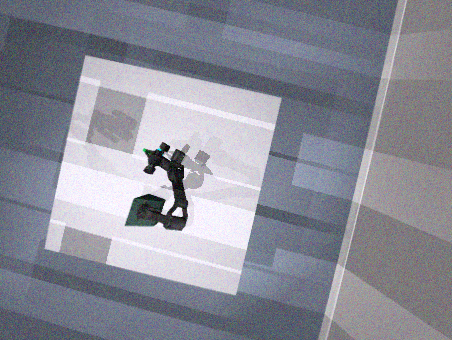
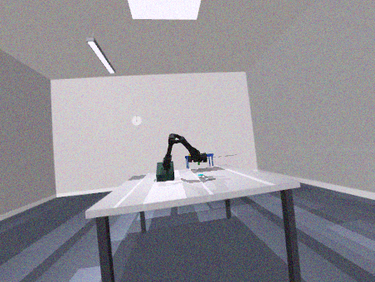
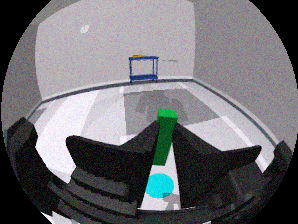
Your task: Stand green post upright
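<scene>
Now: gripper tip 150 mm above the cyan circle and 10 mm to the left of it. The rest, counted from my gripper tip: green post (20 mm below).
</scene>
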